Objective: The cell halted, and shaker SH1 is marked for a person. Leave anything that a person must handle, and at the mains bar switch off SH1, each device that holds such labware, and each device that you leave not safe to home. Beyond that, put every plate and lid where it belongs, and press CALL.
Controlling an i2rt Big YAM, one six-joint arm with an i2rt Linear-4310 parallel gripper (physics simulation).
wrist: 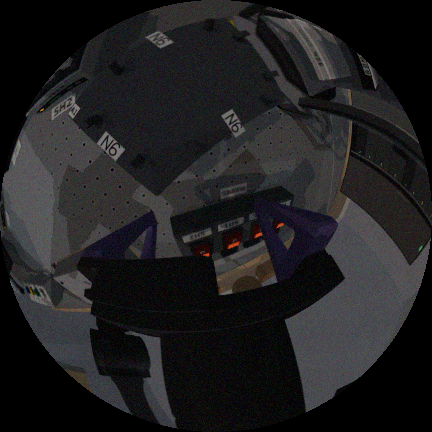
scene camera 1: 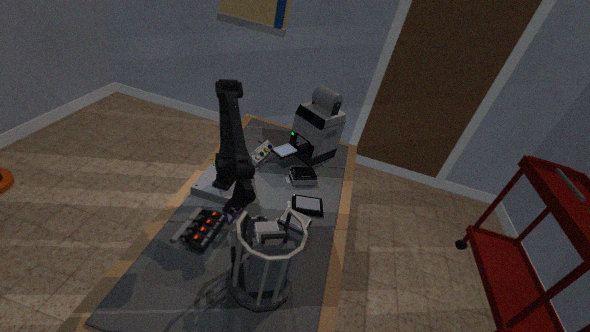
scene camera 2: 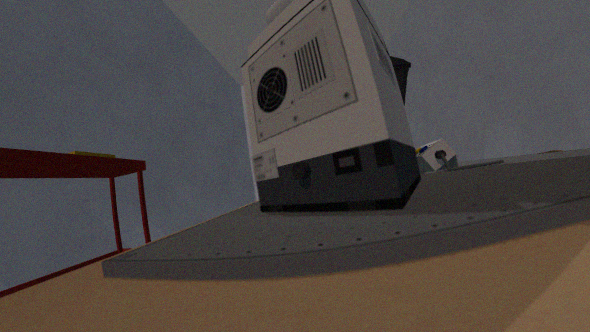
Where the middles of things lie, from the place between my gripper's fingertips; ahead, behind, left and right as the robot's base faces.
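Labels:
There's the round plate hotel (scene camera 1: 261, 277), and measured from my hand it's 0.1 m above, 0.2 m to the right and 0.21 m ahead.

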